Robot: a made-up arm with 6 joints.
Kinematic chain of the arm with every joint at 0, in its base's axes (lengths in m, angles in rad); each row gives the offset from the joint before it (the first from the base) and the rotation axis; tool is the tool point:
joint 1: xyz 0 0 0.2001 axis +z
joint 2: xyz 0 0.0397 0 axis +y
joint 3: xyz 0 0 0.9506 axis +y
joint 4: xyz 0 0 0.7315 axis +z
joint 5: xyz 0 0 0 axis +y
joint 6: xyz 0 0 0.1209 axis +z
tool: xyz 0 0 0
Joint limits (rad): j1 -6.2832..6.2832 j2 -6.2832..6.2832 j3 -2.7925..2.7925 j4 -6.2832..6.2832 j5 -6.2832..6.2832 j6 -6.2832..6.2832
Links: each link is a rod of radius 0.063 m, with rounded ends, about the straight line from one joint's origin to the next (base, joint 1, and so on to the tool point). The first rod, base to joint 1, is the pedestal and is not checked.
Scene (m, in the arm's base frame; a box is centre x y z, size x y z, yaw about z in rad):
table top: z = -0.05
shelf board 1: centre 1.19 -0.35 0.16 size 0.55 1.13 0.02 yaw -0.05
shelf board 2: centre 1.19 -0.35 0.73 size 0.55 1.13 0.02 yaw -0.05
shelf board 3: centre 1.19 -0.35 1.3 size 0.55 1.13 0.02 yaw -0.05
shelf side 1: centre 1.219 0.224 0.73 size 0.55 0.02 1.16 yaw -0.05
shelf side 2: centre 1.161 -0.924 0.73 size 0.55 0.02 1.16 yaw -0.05
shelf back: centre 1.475 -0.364 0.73 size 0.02 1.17 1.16 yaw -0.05
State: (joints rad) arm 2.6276 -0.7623 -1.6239 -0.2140 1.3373 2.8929
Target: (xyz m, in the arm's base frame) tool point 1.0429 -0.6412 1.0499
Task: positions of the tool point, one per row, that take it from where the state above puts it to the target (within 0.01 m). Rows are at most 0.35 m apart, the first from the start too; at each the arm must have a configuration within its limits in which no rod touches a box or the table.
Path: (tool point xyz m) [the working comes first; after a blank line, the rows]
Joints at the target: 2.6041 -0.4965 -1.2051 -0.1971 1.3085 2.8929
Straight joint move there: touches shelf board 2.

1: 0.8793 -0.6469 0.4143
2: 0.6640 -0.6113 0.4135
3: 0.7071 -0.6572 0.7122
4: 0.6600 -0.6220 1.0499
5: 0.8512 -0.6512 1.0625
6: 1.0429 -0.6412 1.0499

